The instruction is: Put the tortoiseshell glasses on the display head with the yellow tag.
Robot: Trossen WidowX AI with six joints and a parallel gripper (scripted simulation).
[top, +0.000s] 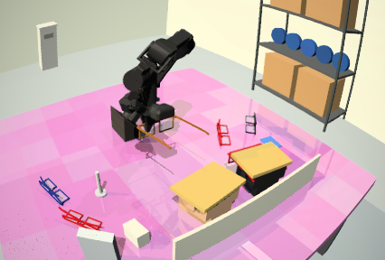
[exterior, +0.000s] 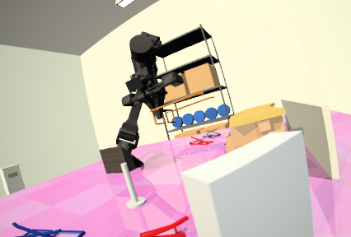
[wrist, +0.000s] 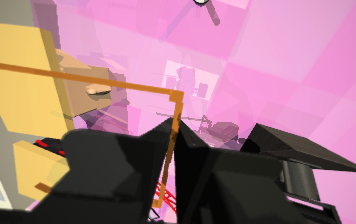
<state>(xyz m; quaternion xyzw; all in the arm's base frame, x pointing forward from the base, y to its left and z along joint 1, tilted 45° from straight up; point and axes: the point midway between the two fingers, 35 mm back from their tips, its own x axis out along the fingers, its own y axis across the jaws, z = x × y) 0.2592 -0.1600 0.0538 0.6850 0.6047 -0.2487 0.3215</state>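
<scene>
The tan head lies 22 cm ahead of my gripper tip, 10 cm below it and 3 cm to the left of it. Also, from my gripper tip: white cube 23 cm ahead, 19 cm to the right, 13 cm below; then dark head 25 cm to the left, 23 cm ahead, 10 cm below; then white post 19 cm to the right, 13 cm below, 1 cm ahead.
</scene>
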